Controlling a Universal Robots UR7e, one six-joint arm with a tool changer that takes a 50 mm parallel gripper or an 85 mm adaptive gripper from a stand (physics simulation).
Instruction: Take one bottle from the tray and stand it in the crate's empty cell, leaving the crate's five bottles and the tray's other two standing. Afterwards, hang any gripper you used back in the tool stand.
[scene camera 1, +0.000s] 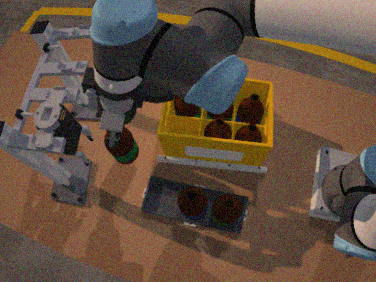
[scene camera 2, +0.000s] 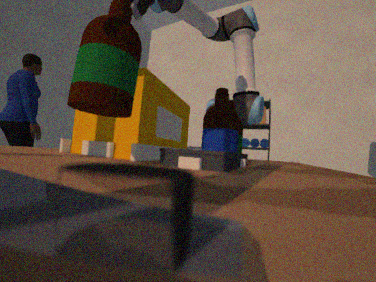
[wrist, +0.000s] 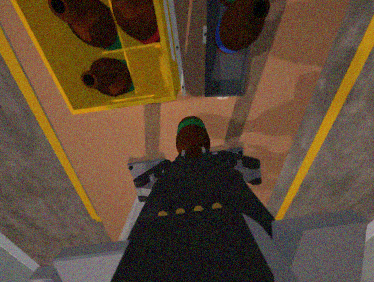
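My gripper is shut on the neck of a brown bottle with a green label. The bottle hangs near upright above the table, between the tool stand and the yellow crate. The crate holds five brown bottles; its empty cell is the front left one in scene camera 1. The dark tray holds two standing bottles, one blue-labelled, the other at its right.
A black gripper hangs in the tool stand, left of the held bottle. The arm's mounting plate is at the right. A pale rail runs along the crate's front. A person and a shelf unit are in the background.
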